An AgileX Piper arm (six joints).
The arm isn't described. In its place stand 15 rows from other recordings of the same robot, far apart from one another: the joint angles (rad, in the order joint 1, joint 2, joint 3, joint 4, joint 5, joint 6), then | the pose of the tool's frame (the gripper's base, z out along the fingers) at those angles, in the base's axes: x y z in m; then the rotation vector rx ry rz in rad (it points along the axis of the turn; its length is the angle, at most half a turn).
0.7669, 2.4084, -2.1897, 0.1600, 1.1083, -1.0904 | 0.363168 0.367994 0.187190 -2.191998 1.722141 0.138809
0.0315, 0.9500, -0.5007, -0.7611, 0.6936, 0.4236 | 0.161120 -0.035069 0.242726 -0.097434 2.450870 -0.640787
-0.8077, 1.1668, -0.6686, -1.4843, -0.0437, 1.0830 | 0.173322 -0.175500 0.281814 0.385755 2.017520 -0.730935
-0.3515, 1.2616, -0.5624, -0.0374, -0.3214, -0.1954 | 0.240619 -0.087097 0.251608 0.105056 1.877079 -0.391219
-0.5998, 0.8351, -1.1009, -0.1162, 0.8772, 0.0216 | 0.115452 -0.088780 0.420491 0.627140 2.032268 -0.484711
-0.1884, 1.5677, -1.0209, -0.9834, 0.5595, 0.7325 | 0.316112 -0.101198 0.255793 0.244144 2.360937 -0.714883
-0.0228, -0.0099, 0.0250, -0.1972, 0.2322, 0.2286 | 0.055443 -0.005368 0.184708 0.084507 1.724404 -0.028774
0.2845, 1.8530, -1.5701, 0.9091, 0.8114, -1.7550 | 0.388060 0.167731 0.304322 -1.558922 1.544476 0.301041
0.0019, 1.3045, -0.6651, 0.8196, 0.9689, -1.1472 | 0.204861 0.055211 0.222181 -0.882854 2.481657 0.749939
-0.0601, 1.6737, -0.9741, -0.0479, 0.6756, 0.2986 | 0.309946 -0.021380 0.186460 0.462995 2.818929 -0.001659
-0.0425, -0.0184, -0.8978, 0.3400, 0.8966, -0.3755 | -0.078713 0.027076 0.391576 -0.298120 1.408631 0.024361
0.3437, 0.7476, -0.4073, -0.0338, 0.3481, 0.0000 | 0.134498 0.047023 0.250358 -0.399720 2.139490 0.165722
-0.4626, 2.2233, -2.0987, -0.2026, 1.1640, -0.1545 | 0.427833 -0.232148 0.253380 0.369085 2.795347 -0.430835
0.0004, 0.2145, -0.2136, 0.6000, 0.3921, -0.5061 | 0.066458 0.019661 0.243015 -0.102622 1.811045 0.238295
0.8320, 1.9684, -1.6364, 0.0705, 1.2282, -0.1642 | 0.266574 0.301620 0.238618 -1.438070 2.709928 0.147149
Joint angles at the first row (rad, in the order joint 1, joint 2, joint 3, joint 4, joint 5, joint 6):
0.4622 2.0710 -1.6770 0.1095 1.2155 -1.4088
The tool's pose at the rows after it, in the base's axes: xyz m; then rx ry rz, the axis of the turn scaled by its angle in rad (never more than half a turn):
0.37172 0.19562 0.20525 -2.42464 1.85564 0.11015
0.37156 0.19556 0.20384 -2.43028 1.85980 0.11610
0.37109 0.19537 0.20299 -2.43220 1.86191 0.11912
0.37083 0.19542 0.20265 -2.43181 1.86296 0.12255
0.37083 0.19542 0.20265 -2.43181 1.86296 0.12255
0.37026 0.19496 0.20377 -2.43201 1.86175 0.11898
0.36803 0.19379 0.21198 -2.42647 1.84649 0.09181
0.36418 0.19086 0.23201 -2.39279 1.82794 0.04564
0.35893 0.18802 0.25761 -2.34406 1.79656 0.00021
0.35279 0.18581 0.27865 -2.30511 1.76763 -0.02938
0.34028 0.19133 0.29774 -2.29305 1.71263 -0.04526
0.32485 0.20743 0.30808 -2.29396 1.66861 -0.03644
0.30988 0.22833 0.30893 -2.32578 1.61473 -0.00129
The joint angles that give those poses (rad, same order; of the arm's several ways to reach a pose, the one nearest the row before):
0.4622 2.0754 -1.6770 0.1096 1.2155 -1.4088
0.4622 2.0788 -1.6770 0.1096 1.2203 -1.4088
0.4622 2.0788 -1.6736 0.1100 1.2204 -1.4088
0.4622 2.0787 -1.6721 0.1119 1.2203 -1.4088
0.4622 2.0787 -1.6721 0.1119 1.2203 -1.4088
0.4622 2.0745 -1.6696 0.1100 1.2203 -1.4088
0.4641 2.0513 -1.6640 0.1003 1.2169 -1.4088
0.4641 2.0030 -1.6644 0.0897 1.2169 -1.3995
0.4641 1.9456 -1.6728 0.0875 1.2169 -1.3930
0.4655 1.8975 -1.6792 0.0899 1.2188 -1.3893
0.4915 1.8490 -1.6792 0.0945 1.2227 -1.3875
0.5465 1.8223 -1.6792 0.0984 1.2246 -1.3573
0.6102 1.8203 -1.6792 0.1117 1.2265 -1.3400

